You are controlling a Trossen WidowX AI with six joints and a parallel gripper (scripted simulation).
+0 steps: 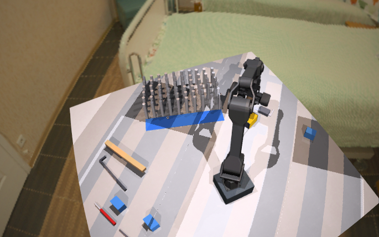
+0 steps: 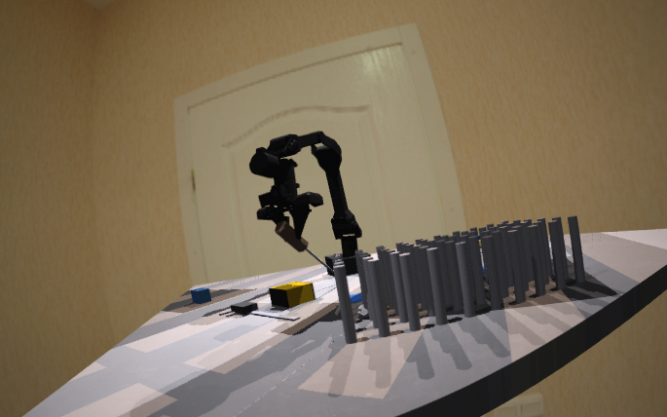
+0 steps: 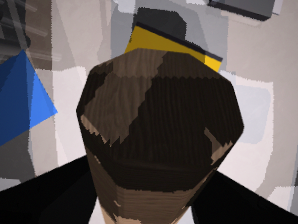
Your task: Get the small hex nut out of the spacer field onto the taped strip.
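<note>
My gripper tip is 5 cm past the brown-handled tool, 6 cm to the right of it and 6 cm above it. Also, from my gripper tip: blue taped strip: 14 cm ahead, 28 cm to the left, 15 cm below; hex nut: 18 cm ahead, 36 cm to the left, 15 cm below; red-handled tool: 25 cm behind, 78 cm to the left, 14 cm below.
</note>
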